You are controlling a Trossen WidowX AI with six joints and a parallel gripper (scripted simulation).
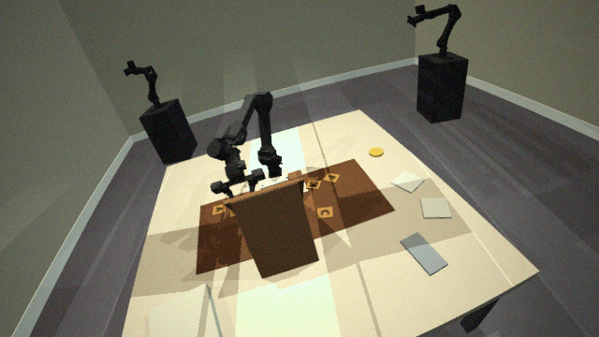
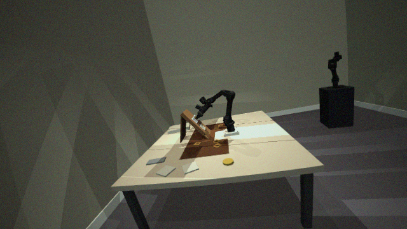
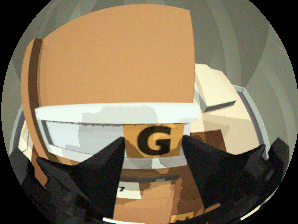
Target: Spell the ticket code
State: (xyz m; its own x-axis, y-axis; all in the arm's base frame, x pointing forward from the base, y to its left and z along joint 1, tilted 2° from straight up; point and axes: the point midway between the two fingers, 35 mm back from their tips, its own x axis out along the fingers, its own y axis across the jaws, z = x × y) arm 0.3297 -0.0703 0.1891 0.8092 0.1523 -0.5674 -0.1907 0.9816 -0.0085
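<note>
The white ticket is 70 mm behind my gripper tip, 50 mm to the left of it and 90 mm below it. From my gripper tip the other things lie so: brown mat: 160 mm behind, 100 mm to the left, 180 mm below; then orange tile marked 7: 170 mm behind, 110 mm to the right, 180 mm below; then orange tile marked g: right at my gripper tip.
</note>
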